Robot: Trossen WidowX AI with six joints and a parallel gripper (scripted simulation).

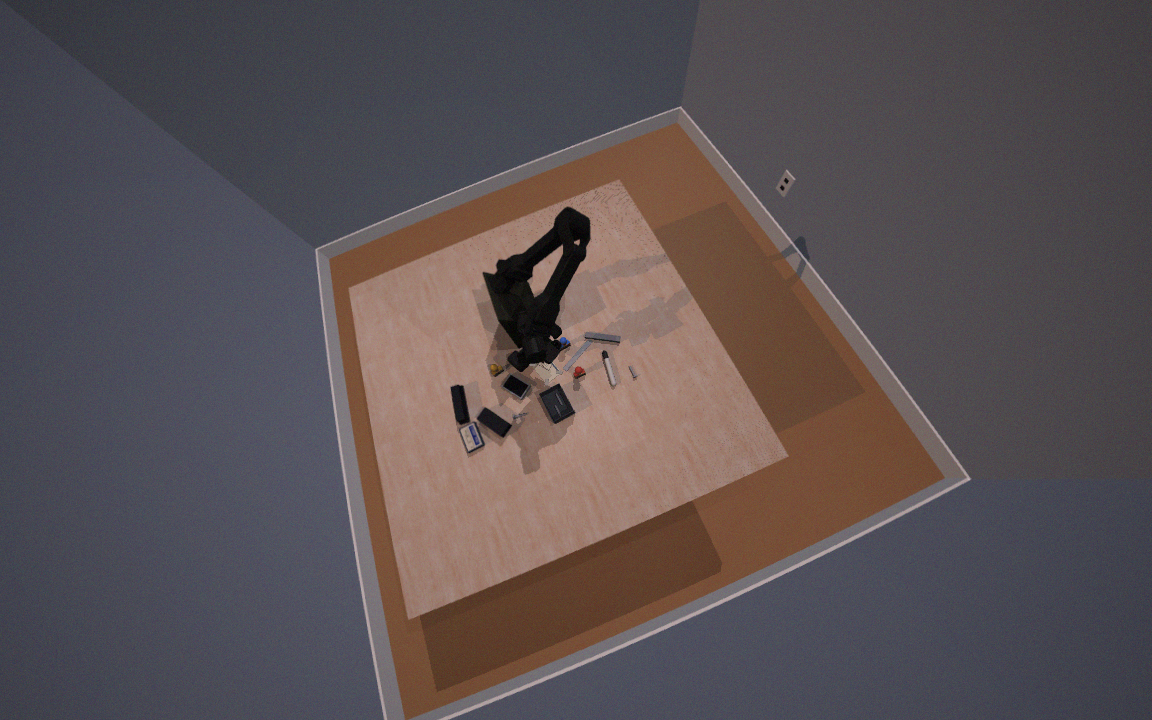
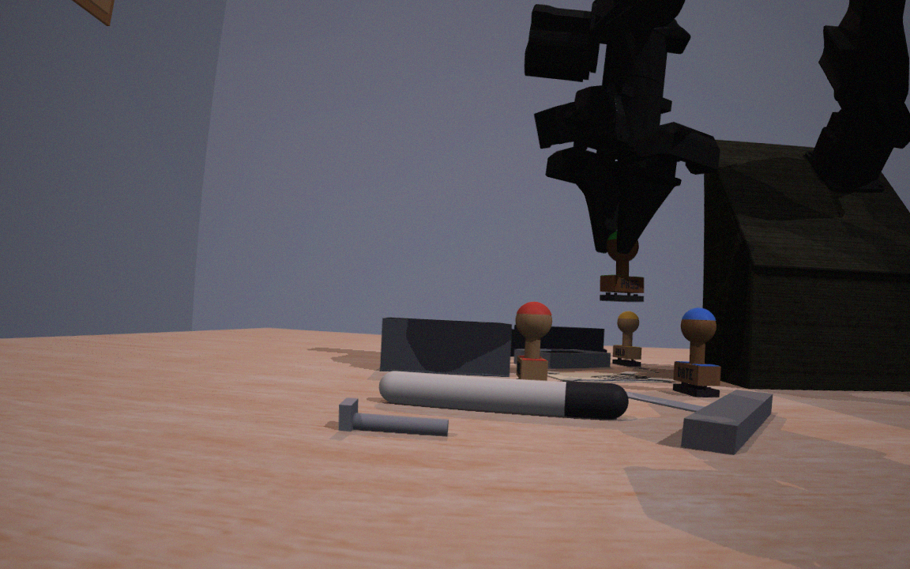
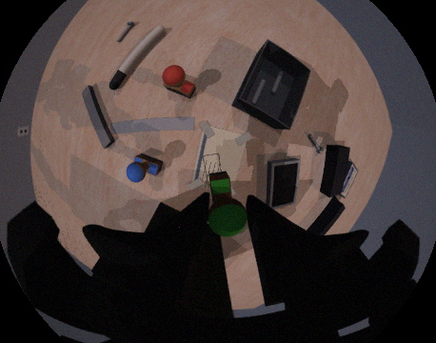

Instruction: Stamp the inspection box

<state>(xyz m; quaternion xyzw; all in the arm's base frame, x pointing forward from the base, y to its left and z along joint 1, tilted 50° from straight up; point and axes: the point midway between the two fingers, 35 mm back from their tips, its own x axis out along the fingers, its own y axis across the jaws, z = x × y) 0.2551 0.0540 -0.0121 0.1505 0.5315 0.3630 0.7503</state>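
My gripper tip is 12 cm above the pale card. The rest, counted from my gripper tip: blue-topped date stamp 5 cm behind, 10 cm to the left, 9 cm below; red-topped stamp 8 cm ahead, 10 cm to the left, 9 cm below; green-topped pass stamp 1 cm behind, 2 cm below.
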